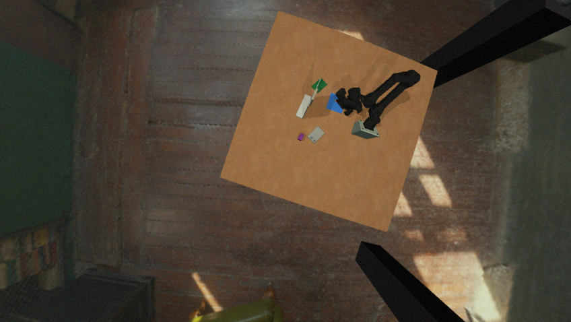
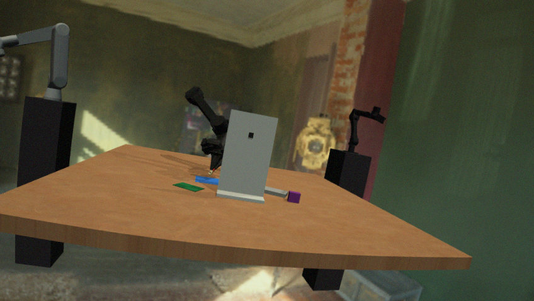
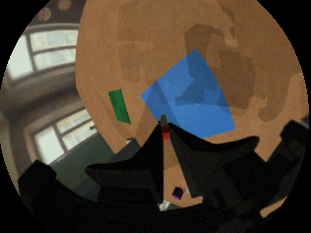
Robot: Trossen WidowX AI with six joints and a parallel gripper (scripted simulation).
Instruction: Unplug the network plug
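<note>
Right now my gripper tip is 10 mm past the blue marked square and 50 mm above it. Round my gripper tip: grey panel: 190 mm ahead, 90 mm to the left, 90 mm above; green flat pad: 140 mm ahead, 90 mm to the right, 50 mm below; orange-red plug: right at my gripper tip.
</note>
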